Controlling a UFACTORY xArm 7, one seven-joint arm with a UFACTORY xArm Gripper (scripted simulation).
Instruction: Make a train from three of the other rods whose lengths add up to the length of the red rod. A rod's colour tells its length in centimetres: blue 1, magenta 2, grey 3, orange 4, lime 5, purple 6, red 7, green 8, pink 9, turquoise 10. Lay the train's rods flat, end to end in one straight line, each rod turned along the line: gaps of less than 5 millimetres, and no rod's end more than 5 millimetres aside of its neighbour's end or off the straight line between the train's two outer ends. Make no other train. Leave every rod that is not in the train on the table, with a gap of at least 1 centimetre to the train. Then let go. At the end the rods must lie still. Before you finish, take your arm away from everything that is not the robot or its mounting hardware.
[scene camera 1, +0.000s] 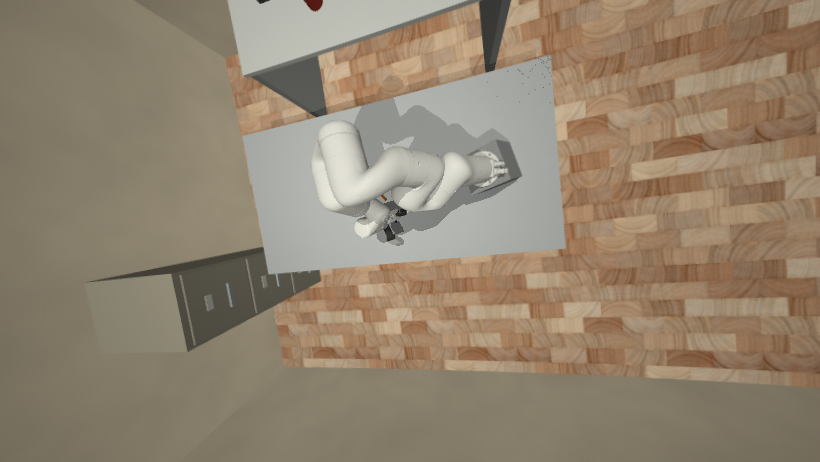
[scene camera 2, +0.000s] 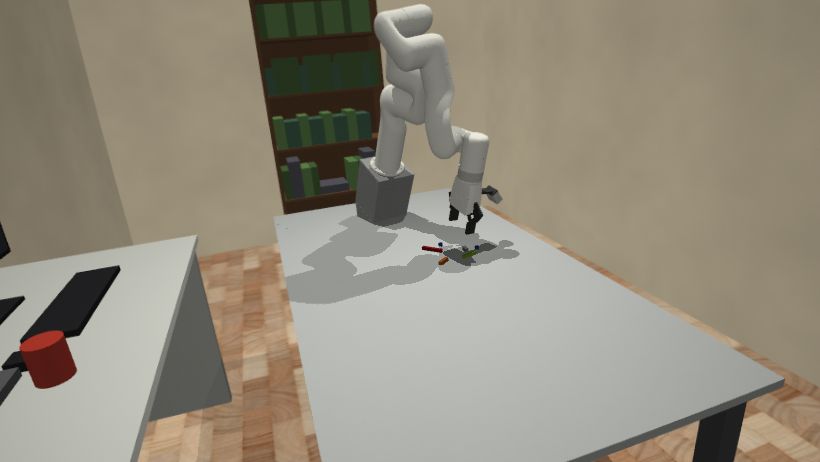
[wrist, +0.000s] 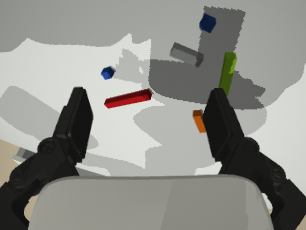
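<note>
You'd see my gripper (scene camera 2: 461, 226) here, and the wrist view has the gripper (wrist: 148, 101) too.
</note>
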